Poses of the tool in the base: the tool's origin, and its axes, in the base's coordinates. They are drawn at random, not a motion.
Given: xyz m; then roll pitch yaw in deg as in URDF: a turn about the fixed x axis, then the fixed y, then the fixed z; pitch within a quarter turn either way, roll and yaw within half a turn.
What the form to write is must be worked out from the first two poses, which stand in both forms.
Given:
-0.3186, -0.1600, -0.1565, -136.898, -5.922, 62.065
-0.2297, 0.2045, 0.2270, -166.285, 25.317, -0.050
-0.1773, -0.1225, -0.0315, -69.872, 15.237, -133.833
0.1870, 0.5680, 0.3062, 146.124, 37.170, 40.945
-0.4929, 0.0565, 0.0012, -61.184, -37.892, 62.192
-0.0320, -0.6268, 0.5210, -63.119, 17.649, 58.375
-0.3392, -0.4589, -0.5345, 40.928, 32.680, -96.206
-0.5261, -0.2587, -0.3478, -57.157, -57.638, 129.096
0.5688, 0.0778, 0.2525, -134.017, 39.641, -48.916
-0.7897, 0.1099, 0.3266, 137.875, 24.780, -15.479
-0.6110, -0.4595, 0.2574, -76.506, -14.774, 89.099
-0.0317, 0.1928, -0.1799, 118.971, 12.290, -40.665
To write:
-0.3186, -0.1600, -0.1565, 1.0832, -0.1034, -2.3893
-0.2297, 0.2045, 0.2270, -0.0009, 0.4419, -2.9022
-0.1773, -0.1225, -0.0315, -2.3358, 0.2659, -1.2195
0.1870, 0.5680, 0.3062, 0.7146, 0.6487, 2.5503
-0.4929, 0.0565, 0.0012, 1.0855, -0.6613, -1.0679
-0.0320, -0.6268, 0.5210, 1.0188, 0.3080, -1.1016
-0.3392, -0.4589, -0.5345, -1.6791, 0.5704, 0.7143
-0.5261, -0.2587, -0.3478, 2.2532, -1.0060, -0.9976
0.5688, 0.0778, 0.2525, -0.8537, 0.6919, -2.3390
-0.7897, 0.1099, 0.3266, -0.2702, 0.4325, 2.4064
-0.6110, -0.4595, 0.2574, 1.5551, -0.2579, -1.3353
-0.0317, 0.1928, -0.1799, -0.7097, 0.2145, 2.0764

